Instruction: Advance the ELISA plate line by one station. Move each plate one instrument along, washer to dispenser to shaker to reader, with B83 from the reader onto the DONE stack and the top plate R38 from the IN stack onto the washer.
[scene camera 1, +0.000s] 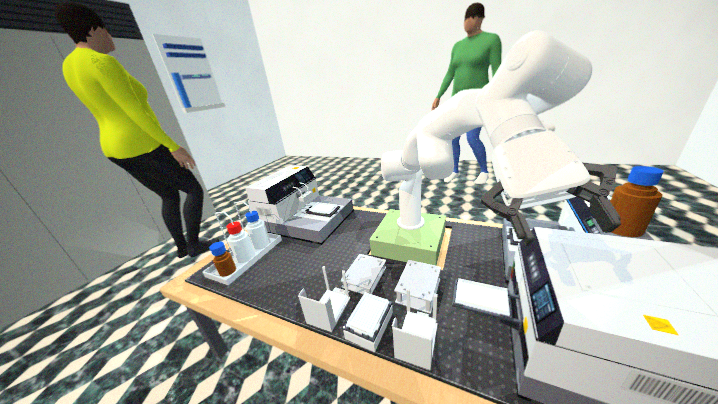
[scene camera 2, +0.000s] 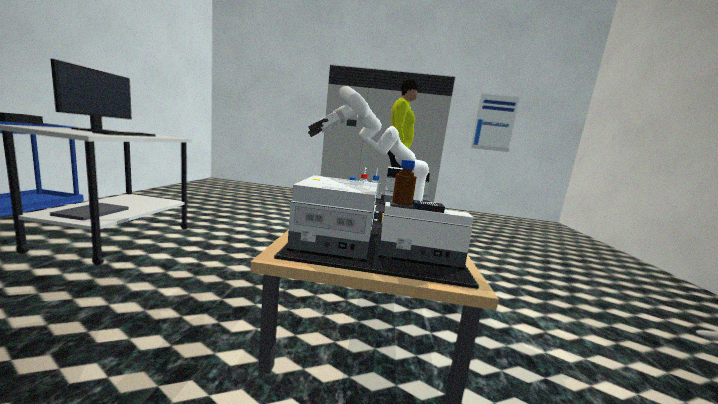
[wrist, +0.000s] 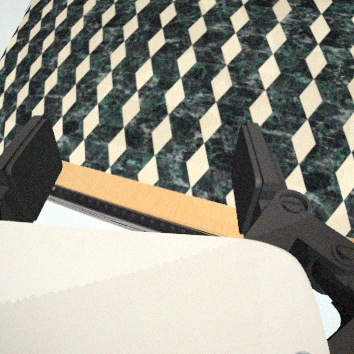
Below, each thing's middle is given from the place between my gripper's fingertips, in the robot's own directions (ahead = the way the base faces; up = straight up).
Now: the brown bottle (scene camera 1: 635, 201) 500 mm behind my hand, 280 mm to the left of it and 160 mm below it.
